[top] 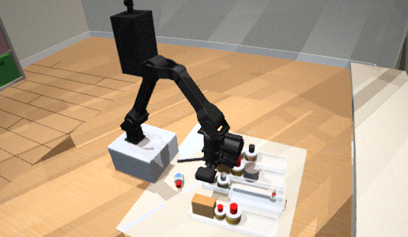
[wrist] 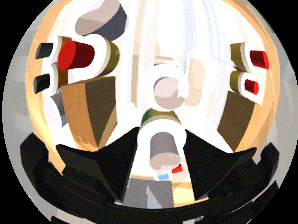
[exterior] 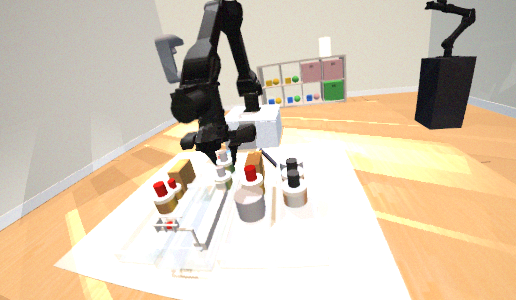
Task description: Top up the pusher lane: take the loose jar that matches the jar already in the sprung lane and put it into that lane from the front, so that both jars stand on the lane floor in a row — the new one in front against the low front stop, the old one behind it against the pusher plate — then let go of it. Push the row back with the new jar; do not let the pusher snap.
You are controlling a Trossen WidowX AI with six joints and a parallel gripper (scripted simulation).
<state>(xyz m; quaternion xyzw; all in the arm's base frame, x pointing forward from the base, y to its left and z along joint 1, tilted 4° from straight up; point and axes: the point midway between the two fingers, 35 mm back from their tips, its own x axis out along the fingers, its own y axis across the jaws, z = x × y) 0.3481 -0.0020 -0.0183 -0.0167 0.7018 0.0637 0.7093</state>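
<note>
Right now my gripper tip is 13 cm past the thin black bar, 9 cm to the right of it and 4 cm above it. From my gripper tip the other things lie so: clear sprung lane: 15 cm ahead, 3 cm below, 1 cm to the right; then red mark: 23 cm ahead, 2 cm above, 1 cm to the right.
</note>
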